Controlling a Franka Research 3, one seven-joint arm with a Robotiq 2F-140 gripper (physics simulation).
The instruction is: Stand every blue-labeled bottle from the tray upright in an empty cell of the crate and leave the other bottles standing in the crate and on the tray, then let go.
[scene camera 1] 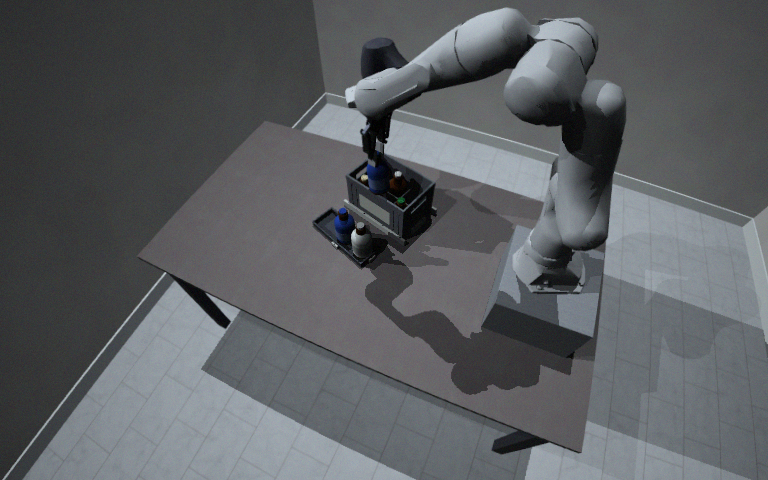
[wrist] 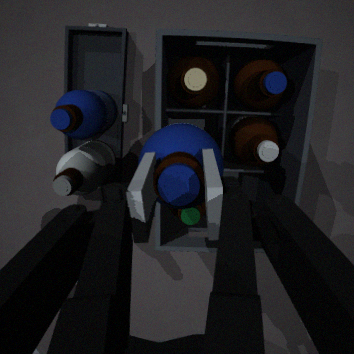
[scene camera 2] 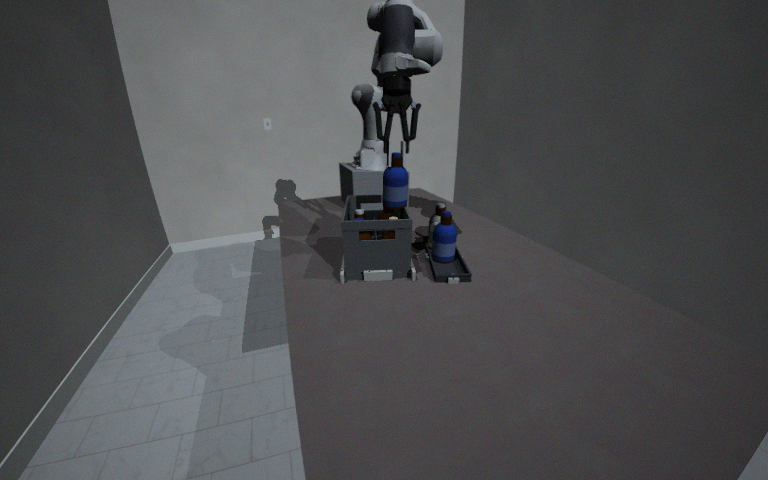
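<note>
My gripper [scene camera 1: 378, 153] [scene camera 2: 395, 155] [wrist: 179, 169] is shut on the neck of a blue-labeled bottle [scene camera 1: 378, 177] [scene camera 2: 395, 183] [wrist: 181, 137]. It holds the bottle upright over the tray side of the crate [scene camera 1: 391, 223] [scene camera 2: 377, 254] [wrist: 159, 75], above a middle cell; the bottle's base is near rim height. Another blue-labeled bottle [scene camera 1: 343, 226] [scene camera 2: 444, 240] [wrist: 85, 114] stands on the tray [scene camera 1: 324, 226] [scene camera 2: 451, 271] [wrist: 95, 55]. A white bottle [scene camera 1: 361, 241] [wrist: 87, 167] stands beside it on the tray.
In the crate stand brown bottles with a cream cap [wrist: 195, 79], a blue cap [wrist: 275, 82], a white cap [scene camera 1: 398, 174] [wrist: 268, 151] and a green cap [scene camera 1: 400, 200] [wrist: 190, 216]. Cell dividers and crate walls surround them. The robot base stands on a grey block [scene camera 1: 532, 322].
</note>
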